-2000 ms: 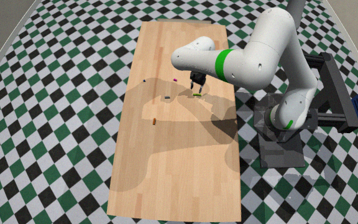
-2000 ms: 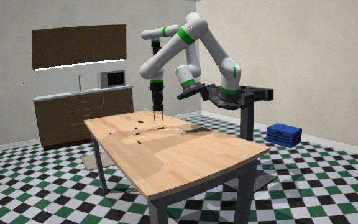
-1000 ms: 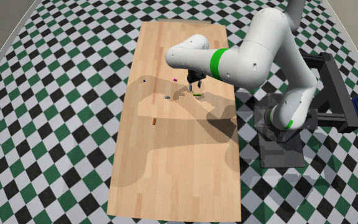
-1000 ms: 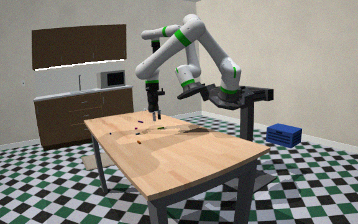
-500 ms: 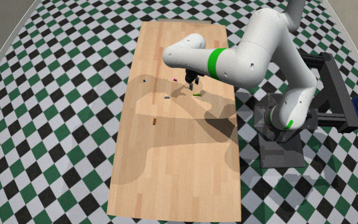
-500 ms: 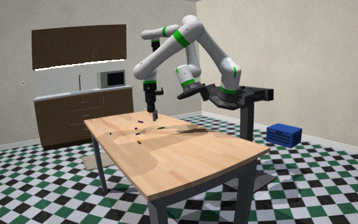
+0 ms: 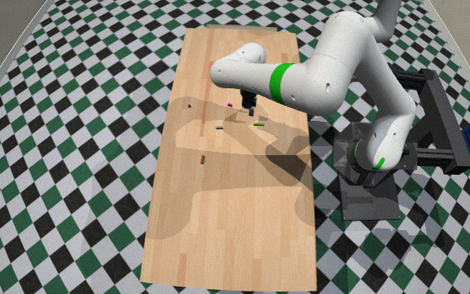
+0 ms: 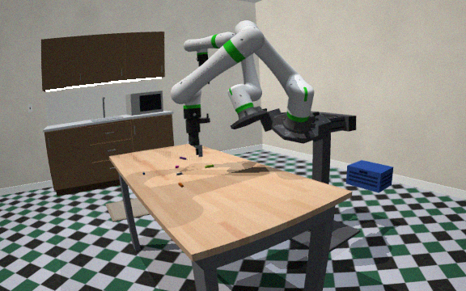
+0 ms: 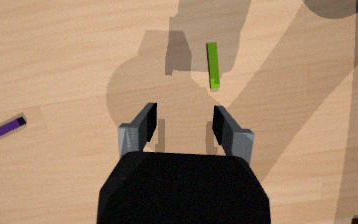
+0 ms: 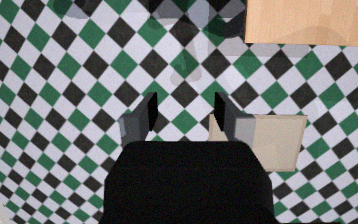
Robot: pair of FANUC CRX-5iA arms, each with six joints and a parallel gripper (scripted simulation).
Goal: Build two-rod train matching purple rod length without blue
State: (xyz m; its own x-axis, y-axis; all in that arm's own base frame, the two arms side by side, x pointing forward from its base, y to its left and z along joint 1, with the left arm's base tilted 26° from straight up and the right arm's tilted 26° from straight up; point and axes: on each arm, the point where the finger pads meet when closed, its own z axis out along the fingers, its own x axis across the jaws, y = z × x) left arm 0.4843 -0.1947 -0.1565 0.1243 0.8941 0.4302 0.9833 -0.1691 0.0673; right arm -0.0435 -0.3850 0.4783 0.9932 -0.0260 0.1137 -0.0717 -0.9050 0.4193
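The magenta rod is 11 cm ahead of my left hand, 6 cm to the right of it and 8 cm below it. From my left hand the other things lie so: lime rod: 4 cm behind, 4 cm to the left, 8 cm below; purple rod: 2 cm ahead, 24 cm to the right, 8 cm below; grey rod: 15 cm ahead, 8 cm to the left, 8 cm below.
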